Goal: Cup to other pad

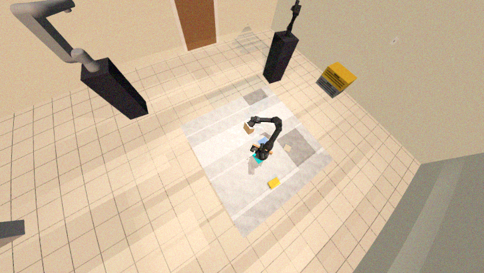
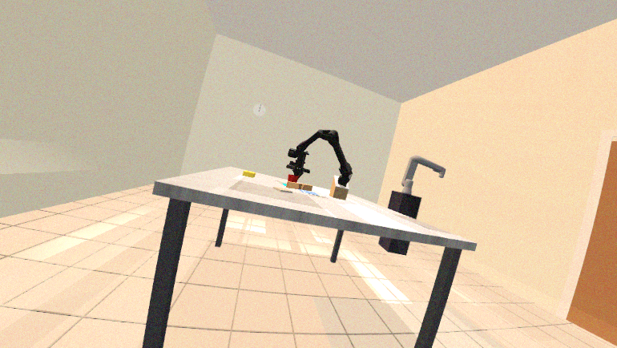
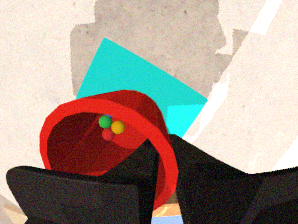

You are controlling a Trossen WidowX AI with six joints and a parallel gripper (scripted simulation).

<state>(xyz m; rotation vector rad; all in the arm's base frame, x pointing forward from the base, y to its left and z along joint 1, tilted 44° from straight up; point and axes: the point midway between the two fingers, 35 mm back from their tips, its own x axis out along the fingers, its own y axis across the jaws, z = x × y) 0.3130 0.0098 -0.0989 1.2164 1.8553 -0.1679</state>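
Right now my gripper tip is 2 cm short of the red cup and 2 cm to the right of it. Round my gripper tip: cyan pad: 2 cm ahead, 2 cm to the left, 6 cm below; wooden bar: 4 cm behind, 9 cm to the left, 4 cm below; light blue pad: 9 cm behind, 15 cm to the left, 6 cm below.
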